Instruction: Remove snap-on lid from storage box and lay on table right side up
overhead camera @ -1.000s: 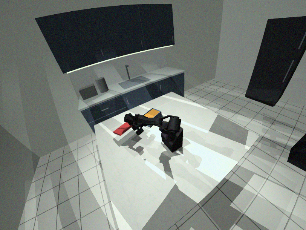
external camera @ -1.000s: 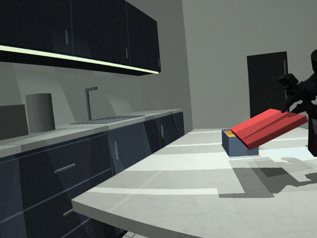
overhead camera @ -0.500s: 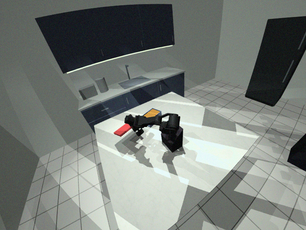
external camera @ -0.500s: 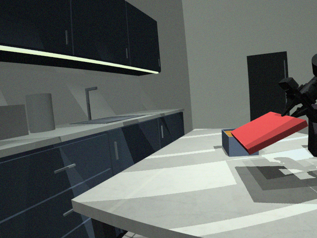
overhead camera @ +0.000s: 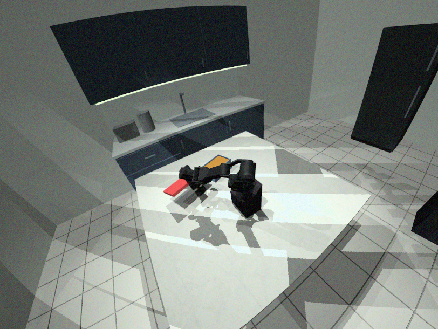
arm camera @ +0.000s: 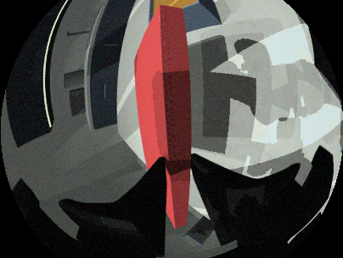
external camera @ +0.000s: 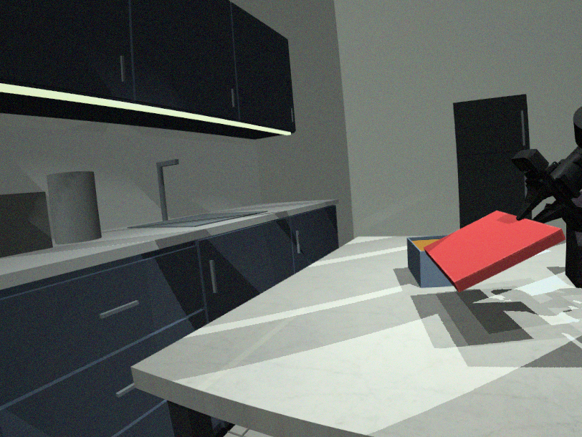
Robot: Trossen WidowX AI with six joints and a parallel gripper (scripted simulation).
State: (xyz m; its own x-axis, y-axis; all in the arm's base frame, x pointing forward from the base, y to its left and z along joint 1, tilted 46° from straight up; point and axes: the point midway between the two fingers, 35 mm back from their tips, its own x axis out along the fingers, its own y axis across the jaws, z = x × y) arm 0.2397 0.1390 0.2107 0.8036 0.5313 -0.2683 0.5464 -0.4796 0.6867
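Now: the red lid 7 cm ahead of my gripper tip, 2 cm to the left of it and 3 cm below it. Round my gripper tip: storage box: 15 cm ahead, 30 cm to the right, 13 cm below.
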